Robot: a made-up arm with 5 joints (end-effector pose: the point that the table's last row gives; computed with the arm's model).
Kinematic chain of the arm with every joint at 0, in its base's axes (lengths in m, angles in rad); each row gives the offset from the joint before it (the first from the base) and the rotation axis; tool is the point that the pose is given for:
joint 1: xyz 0 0 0.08 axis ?
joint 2: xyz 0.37 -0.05 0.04 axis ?
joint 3: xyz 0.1 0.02 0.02 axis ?
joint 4: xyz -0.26 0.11 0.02 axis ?
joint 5: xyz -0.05 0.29 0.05 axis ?
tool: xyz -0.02 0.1 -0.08
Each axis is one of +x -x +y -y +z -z.
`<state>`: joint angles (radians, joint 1 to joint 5).
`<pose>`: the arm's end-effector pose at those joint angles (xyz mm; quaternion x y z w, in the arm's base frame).
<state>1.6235 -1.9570 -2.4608 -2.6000 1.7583</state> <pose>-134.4 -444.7 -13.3 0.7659 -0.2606 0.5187 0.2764</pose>
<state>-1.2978 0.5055 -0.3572 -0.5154 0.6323</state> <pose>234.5 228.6 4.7 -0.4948 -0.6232 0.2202 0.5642</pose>
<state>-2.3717 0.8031 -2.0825 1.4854 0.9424</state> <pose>156.6 75.7 571.5 0.5005 0.0543 -0.5228 0.6879</pose>
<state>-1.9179 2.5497 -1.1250 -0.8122 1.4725</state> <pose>336.6 -240.2 322.8 0.6694 0.2249 -0.4263 0.5654</pose>
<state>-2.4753 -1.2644 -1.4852 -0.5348 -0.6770</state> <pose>-552.4 -180.3 792.9 -0.5268 0.4256 0.5793 0.4537</pose>
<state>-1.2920 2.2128 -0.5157 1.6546 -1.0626</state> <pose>-142.5 -358.8 576.8 -0.2096 0.3071 0.4851 0.7915</pose>
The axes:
joint 1: +y
joint 2: +z
joint 3: +y
joint 4: +x
joint 5: +z

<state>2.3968 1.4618 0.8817 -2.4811 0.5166</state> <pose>-220.4 -347.4 -443.4 0.1347 -0.2610 0.9380 0.1839</pose>
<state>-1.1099 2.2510 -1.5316 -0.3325 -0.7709</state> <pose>117.2 -177.2 -132.8 0.3659 -0.4533 0.6912 0.4276</pose>
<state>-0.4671 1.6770 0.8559 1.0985 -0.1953</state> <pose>-220.1 78.6 559.5 -0.0876 0.4099 0.3532 0.8364</pose>
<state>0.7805 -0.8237 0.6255 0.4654 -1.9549</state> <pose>656.8 214.2 -182.0 0.3284 -0.3795 0.8635 0.0509</pose>
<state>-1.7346 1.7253 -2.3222 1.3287 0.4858</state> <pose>442.4 -4.7 267.0 0.0066 0.0099 -0.8178 0.5754</pose>
